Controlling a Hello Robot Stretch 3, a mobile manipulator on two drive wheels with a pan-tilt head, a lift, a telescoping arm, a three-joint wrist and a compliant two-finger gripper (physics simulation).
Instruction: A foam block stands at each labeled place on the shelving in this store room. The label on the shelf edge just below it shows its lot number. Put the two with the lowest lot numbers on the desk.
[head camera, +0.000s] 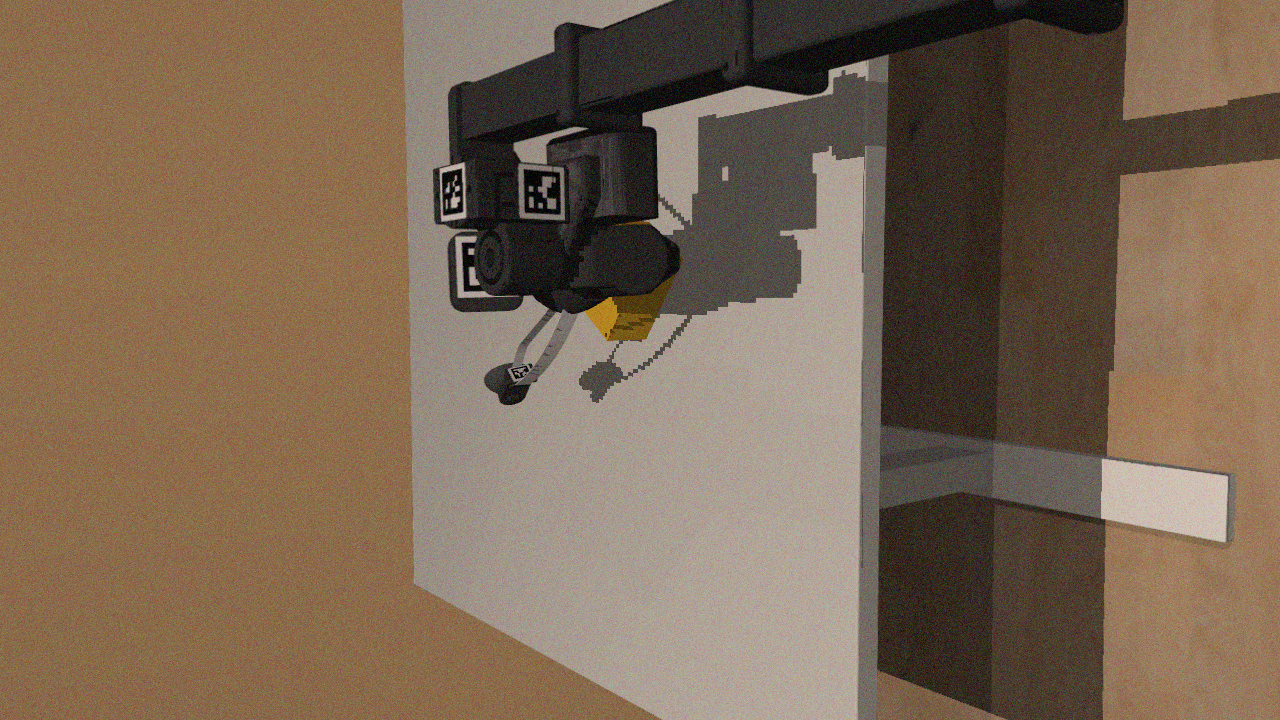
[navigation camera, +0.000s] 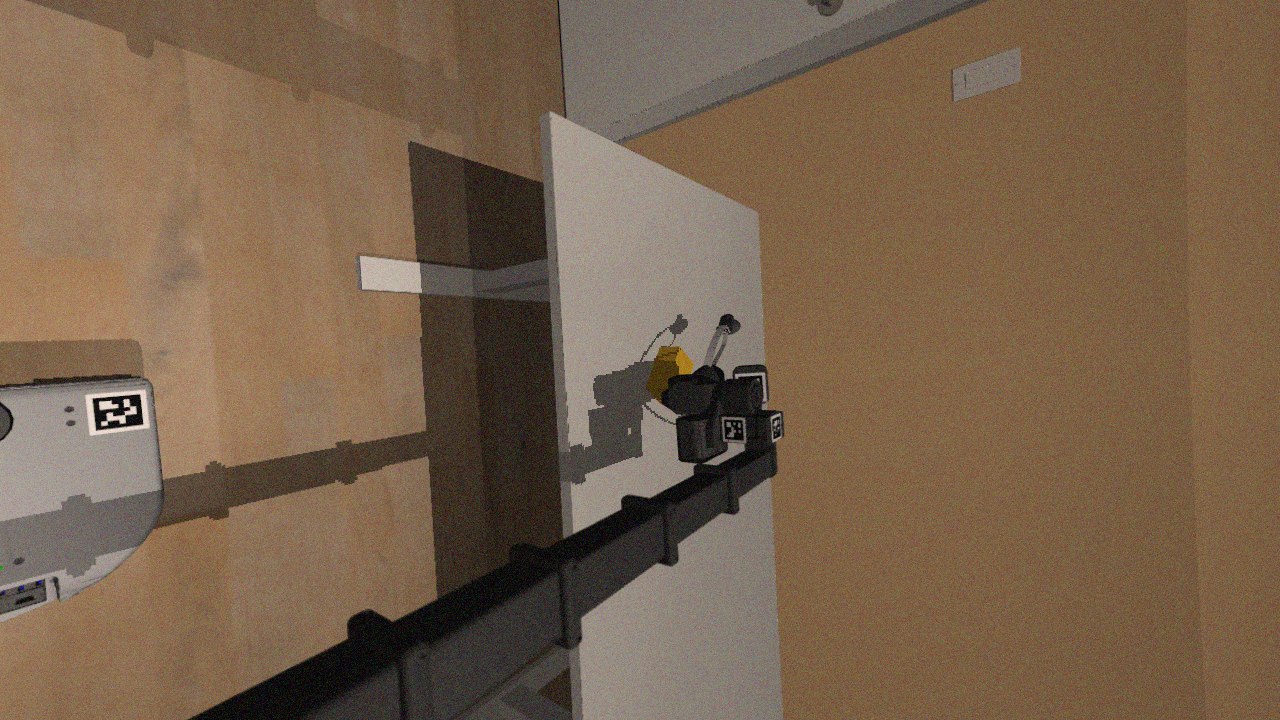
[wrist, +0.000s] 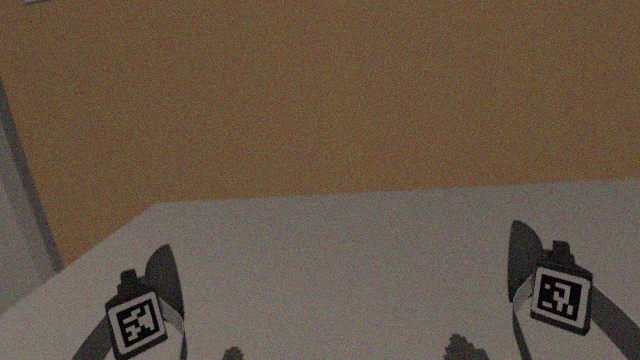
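Frame: origin at the robot's base, x back, y down, z right, level; millimetres.
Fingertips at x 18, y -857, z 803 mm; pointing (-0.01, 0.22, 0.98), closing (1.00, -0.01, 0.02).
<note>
A point is followed by its place in that frame.
A yellow foam block (head camera: 626, 324) {x -25, y -751, z 758 mm} (navigation camera: 669, 368) {x -1, y -759, z 740 mm} rests on the pale desk (head camera: 671, 501) {x -187, y -720, z 735 mm} (navigation camera: 626, 232) {x -246, y -720, z 689 mm} (wrist: 350, 225), partly hidden by the wrist in the head and navigation views. The block does not show in the wrist view. My gripper (wrist: 340, 262) {x 18, y -857, z 803 mm} is open and empty, its two fingers wide apart above the desk. In the head and navigation views one fingertip (head camera: 510, 381) {x -68, y -879, z 746 mm} (navigation camera: 728, 324) {x -72, y -874, z 755 mm} shows past the block, towards the wall side; the other finger is hidden behind the wrist. The shelving's labels and lot numbers are not readable in any view.
My extended arm (head camera: 662, 67) {x 95, y -1015, z 381 mm} (navigation camera: 617, 546) {x 91, y -1018, z 266 mm} reaches over the desk's long edge. A white desk foot (head camera: 1163, 497) (navigation camera: 389, 274) sticks out across the wooden floor (navigation camera: 295, 358) {x -65, y 0, z 412 mm}. An orange-brown wall (head camera: 196, 358) {x -65, y -976, z 1313 mm} (navigation camera: 984, 358) {x 34, y -1205, z 1312 mm} (wrist: 320, 100) stands behind the desk. My base (navigation camera: 71, 483) {x 96, y -160, z 79 mm} is at the navigation view's left.
</note>
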